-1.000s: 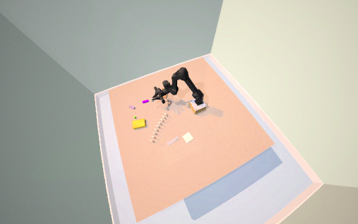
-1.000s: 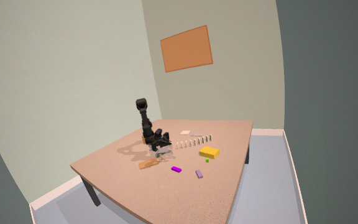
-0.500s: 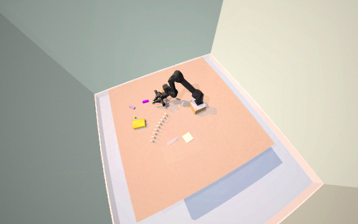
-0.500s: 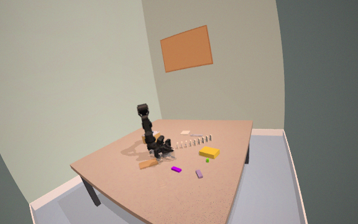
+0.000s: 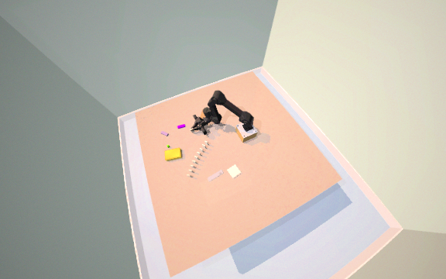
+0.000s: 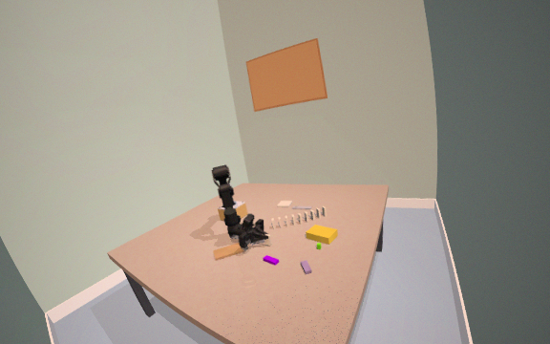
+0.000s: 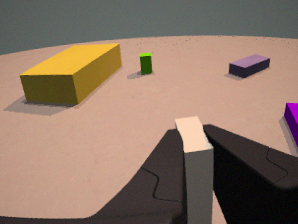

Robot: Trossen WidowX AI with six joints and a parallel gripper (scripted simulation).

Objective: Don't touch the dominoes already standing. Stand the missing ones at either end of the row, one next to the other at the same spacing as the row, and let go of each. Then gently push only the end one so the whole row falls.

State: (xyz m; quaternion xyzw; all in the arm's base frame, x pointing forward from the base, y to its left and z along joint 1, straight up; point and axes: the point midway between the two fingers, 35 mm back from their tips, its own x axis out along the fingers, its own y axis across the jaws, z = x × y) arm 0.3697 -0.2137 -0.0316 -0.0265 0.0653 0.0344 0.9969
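Right now my gripper tip is 100 mm to the left of the magenta block, 60 mm short of it and 40 mm above it. Round my gripper tip: yellow block 200 mm ahead, 120 mm to the left, 30 mm below; orange flat piece 170 mm behind, 110 mm to the right, 40 mm below; small green cube 220 mm ahead, 40 mm below, 30 mm to the left.
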